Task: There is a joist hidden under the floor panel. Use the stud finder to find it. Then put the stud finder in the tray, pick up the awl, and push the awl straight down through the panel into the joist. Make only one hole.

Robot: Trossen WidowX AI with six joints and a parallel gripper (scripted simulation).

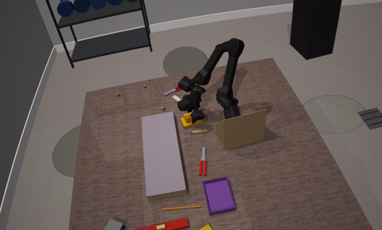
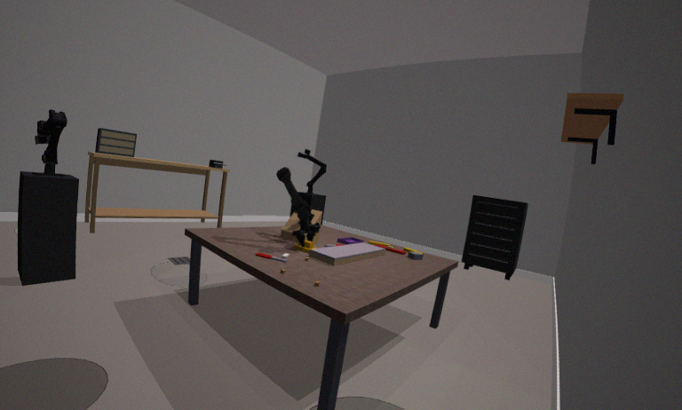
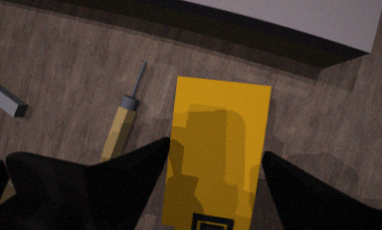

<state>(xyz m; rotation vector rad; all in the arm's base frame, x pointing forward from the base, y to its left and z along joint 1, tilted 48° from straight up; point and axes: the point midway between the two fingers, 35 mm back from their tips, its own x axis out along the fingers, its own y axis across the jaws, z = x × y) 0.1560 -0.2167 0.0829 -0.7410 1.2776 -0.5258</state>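
Now: gripper tip 40 mm past the small light and 30 mm below it. From my gripper tip the other things lie so: white block 30 mm ahead, 220 mm to the right, 20 mm below; then awl 10 mm ahead, 80 mm to the left, 20 mm below; then yellow stud finder 20 mm behind, 20 mm above.
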